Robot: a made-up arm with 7 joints. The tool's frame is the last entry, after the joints.
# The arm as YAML. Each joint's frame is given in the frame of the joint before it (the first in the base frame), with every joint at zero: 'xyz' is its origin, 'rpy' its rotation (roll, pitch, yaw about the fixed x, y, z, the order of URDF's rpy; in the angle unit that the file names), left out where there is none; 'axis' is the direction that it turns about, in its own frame. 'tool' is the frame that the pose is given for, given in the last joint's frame.
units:
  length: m
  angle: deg
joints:
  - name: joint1
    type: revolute
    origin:
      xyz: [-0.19, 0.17, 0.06]
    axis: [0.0, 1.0, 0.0]
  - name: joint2
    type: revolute
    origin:
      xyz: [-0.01, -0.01, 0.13]
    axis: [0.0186, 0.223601, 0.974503]
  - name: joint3
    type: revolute
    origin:
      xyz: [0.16, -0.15, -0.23]
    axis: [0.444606, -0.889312, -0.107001]
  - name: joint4
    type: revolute
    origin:
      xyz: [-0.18, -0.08, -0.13]
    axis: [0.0, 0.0, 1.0]
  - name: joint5
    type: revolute
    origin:
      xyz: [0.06, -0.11, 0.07]
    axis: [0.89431, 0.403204, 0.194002]
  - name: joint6
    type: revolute
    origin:
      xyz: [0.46, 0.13, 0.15]
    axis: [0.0, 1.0, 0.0]
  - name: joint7
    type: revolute
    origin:
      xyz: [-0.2, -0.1, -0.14]
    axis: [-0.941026, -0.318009, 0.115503]
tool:
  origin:
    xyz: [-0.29, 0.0, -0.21]
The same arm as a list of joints. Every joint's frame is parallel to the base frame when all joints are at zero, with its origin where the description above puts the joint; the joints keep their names.
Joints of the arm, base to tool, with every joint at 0 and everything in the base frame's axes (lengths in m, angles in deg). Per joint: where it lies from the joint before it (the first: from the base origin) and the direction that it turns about. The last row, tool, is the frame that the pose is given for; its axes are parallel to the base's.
joint1: offset -0.19 0.17 0.06 axis 0 1 0
joint2: offset -0.01 -0.01 0.13 axis 0.0186 0.223601 0.974503
joint3: offset 0.16 -0.15 -0.23 axis 0.444606 -0.889312 -0.107001
joint4: offset -0.18 -0.08 -0.13 axis 0 0 1
joint5: offset 0.06 -0.11 0.07 axis 0.89431 0.403204 0.194002
joint6: offset 0.46 0.13 0.15 axis 0 1 0
joint7: offset -0.2 -0.1 -0.14 axis -0.941026 -0.318009 0.115503
tool: offset -0.29 0 -0.21

